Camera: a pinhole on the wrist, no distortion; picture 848 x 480 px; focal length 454.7 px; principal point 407.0 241.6 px. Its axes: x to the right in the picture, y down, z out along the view. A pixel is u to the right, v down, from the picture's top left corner.
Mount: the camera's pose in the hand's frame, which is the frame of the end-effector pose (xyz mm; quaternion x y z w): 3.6 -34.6 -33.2 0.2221 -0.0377 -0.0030 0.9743
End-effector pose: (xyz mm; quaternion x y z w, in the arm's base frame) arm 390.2 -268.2 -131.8 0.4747 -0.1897 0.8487 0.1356
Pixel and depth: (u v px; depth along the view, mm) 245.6 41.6 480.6
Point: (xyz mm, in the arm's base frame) 891.2 -28.6 -79.7
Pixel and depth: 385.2 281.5 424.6
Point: 764.6 -270.1 35.2
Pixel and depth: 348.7 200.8 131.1
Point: 502.6 -214.1 -94.4
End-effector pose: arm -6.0 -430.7 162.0 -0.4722 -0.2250 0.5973 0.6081
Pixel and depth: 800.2 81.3 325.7
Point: -3.6 -69.6 430.8
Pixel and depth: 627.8 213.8 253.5
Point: -68.1 -244.0 355.6
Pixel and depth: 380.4 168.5 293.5
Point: -82.7 -367.3 438.4
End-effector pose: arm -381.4 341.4 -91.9 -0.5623 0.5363 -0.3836 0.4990
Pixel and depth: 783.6 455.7 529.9
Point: 244.6 31.8 -206.8
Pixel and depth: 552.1 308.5 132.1
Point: -266.5 315.4 -42.6
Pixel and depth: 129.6 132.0 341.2
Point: -140.5 581.7 130.3
